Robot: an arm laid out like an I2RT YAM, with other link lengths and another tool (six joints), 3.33 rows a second.
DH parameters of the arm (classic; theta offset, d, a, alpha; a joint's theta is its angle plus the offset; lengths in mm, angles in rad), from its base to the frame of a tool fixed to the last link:
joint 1: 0 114.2 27.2 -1.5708
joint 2: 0 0 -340.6 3.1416
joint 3: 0.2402 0 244.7 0
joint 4: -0.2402 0 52.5 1.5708
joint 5: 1.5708 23.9 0 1.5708
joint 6: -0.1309 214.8 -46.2 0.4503
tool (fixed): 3.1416 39.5 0 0
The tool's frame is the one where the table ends.
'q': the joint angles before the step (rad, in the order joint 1, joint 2, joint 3, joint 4, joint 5, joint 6). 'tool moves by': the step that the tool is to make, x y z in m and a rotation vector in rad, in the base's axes. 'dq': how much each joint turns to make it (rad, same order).
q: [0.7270, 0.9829, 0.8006, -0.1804, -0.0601, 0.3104]
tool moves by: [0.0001, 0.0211, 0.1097, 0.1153, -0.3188, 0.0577]
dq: [0.0402, 0.0030, 0.1087, 0.1997, 0.0100, -0.1325]
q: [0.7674, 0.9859, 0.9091, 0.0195, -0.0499, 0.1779]
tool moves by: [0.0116, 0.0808, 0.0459, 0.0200, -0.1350, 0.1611]
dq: [0.0468, 0.2446, 0.1740, 0.1710, -0.1138, -0.0831]
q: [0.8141, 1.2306, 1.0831, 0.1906, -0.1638, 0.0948]
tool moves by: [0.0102, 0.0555, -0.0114, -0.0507, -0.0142, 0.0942]
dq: [0.0288, 0.1706, 0.1161, 0.0181, -0.0665, -0.0439]
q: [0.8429, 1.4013, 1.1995, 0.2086, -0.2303, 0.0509]
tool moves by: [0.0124, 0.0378, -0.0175, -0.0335, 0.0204, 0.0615]
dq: [0.0055, 0.1291, 0.0868, 0.0016, -0.0559, -0.0080]
